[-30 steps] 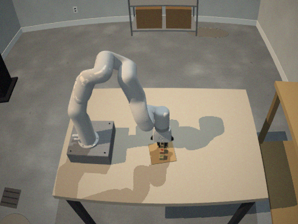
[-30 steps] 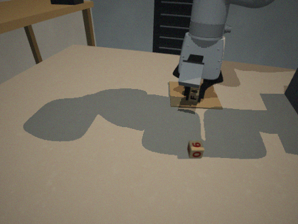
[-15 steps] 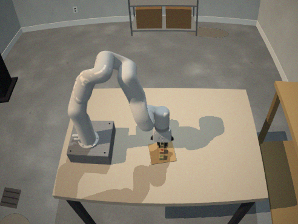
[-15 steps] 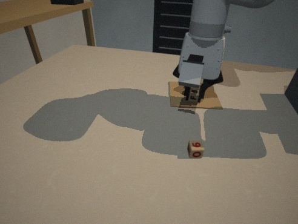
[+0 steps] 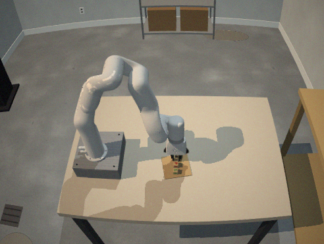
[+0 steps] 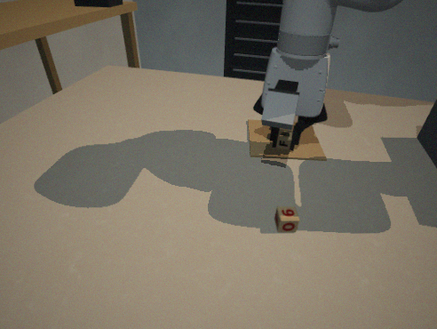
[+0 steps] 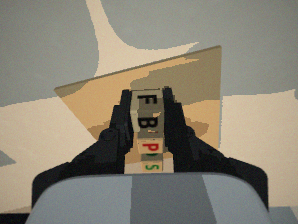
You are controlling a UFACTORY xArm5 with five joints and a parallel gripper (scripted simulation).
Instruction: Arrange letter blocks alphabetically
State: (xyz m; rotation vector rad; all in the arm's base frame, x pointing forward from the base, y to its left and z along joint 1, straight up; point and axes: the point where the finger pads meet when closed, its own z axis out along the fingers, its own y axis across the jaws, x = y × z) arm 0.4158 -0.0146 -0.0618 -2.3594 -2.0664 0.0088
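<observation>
My hand is 4 cm to the left of the tan mat and 3 cm above it. Also, from my hand: green-marked block 1 cm behind, 8 cm to the right, 1 cm below; red-marked block 19 cm to the left, 2 cm below.
</observation>
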